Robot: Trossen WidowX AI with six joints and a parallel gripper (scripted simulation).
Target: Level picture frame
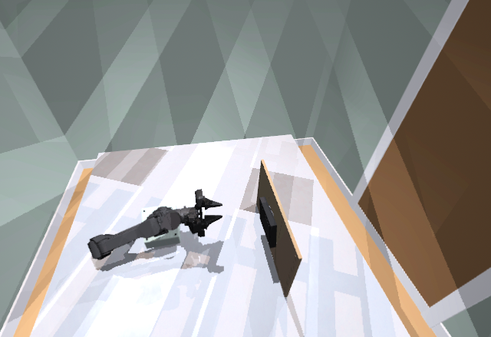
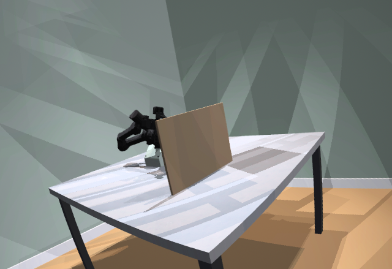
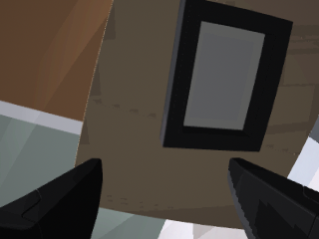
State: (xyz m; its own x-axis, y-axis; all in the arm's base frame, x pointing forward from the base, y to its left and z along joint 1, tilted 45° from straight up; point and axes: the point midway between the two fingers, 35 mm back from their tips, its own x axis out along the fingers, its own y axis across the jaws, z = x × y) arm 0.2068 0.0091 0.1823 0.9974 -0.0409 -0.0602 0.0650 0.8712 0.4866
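Now: gripper tip 19 cm short of the dark picture frame, 2 cm to the left of it and 9 cm above it. The rest, counted from my gripper tip: brown wall board: 20 cm ahead, 3 cm to the right, 10 cm below.
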